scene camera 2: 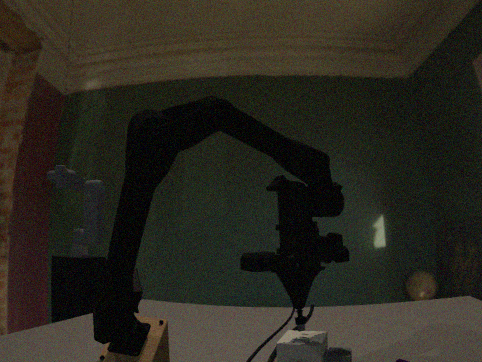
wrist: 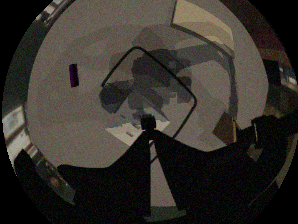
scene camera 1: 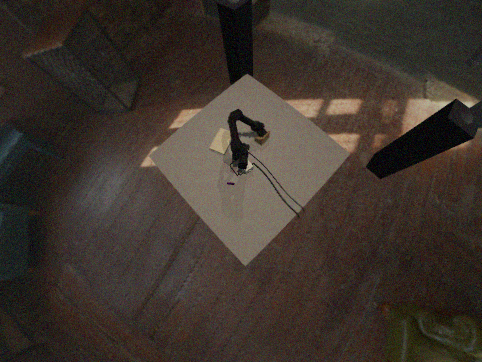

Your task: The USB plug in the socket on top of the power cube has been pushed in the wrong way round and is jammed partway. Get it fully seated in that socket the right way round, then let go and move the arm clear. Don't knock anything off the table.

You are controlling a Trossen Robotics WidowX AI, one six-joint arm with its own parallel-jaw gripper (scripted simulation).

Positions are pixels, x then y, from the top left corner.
Labels:
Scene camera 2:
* gripper: 299,308
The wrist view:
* gripper: 150,134
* white power cube: 123,126

